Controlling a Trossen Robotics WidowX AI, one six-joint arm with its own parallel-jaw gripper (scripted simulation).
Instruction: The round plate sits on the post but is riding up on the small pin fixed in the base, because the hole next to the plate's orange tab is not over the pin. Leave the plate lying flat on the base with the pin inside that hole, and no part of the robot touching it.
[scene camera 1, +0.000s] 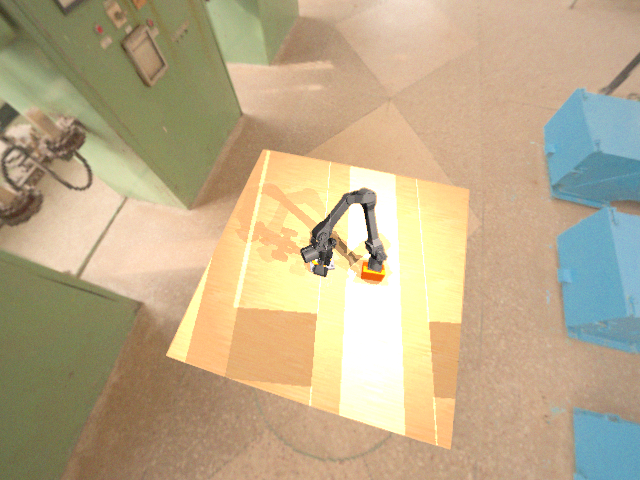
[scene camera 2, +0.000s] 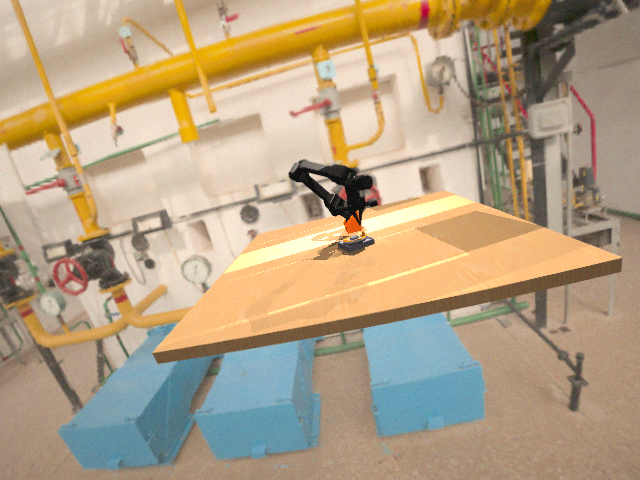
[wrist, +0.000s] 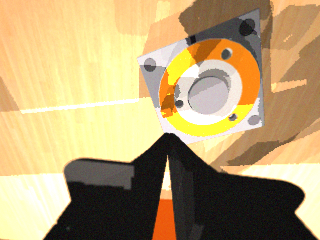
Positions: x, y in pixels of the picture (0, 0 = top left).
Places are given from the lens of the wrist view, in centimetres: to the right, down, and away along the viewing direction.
gripper (wrist: 168, 137): 1, 2, 11
square grey base (wrist: 245, 29): 8, -9, 12
